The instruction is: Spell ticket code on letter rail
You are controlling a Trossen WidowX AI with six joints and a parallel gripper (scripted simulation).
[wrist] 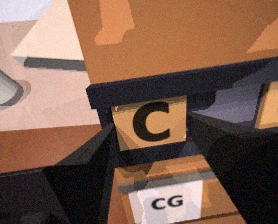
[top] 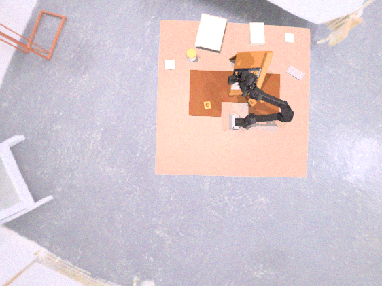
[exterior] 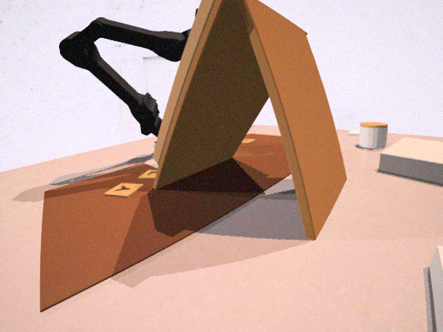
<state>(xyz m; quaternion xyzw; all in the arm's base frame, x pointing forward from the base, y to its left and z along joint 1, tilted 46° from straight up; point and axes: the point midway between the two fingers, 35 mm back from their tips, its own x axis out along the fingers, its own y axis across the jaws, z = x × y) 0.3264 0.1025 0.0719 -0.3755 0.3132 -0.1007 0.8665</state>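
Right now my gripper tip is 60 mm past the white ticket, 10 mm to the left of it and 90 mm above it. From my gripper tip the other things lie so: large white box (390 mm ahead, 190 mm to the left, 150 mm below); then brown mat (150 mm behind, 30 mm to the right, 170 mm below); then capped canister (190 mm ahead, 350 mm to the left, 140 mm below).
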